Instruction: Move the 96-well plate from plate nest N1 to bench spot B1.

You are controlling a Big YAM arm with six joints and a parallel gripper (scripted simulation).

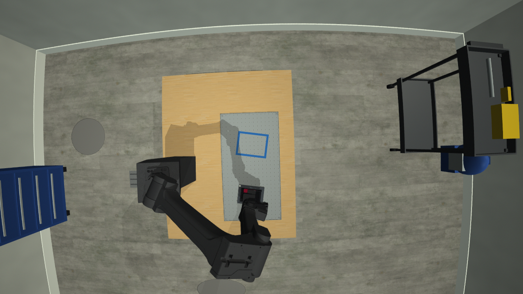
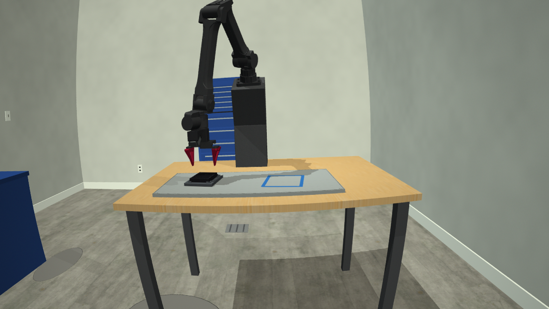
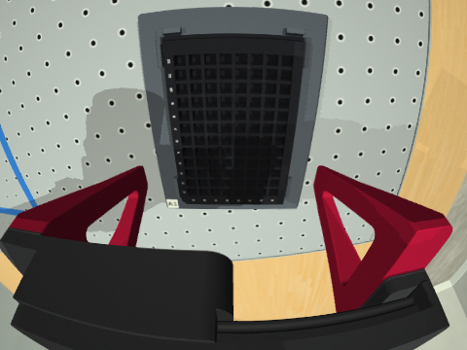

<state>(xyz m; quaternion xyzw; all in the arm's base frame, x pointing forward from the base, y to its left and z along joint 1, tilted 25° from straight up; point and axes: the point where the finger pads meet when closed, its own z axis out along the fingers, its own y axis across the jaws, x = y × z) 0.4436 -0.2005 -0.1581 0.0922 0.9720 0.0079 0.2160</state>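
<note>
My hand is 5 cm above the black 96-well plate. Round my hand: dark plate nest: 7 cm below.
</note>
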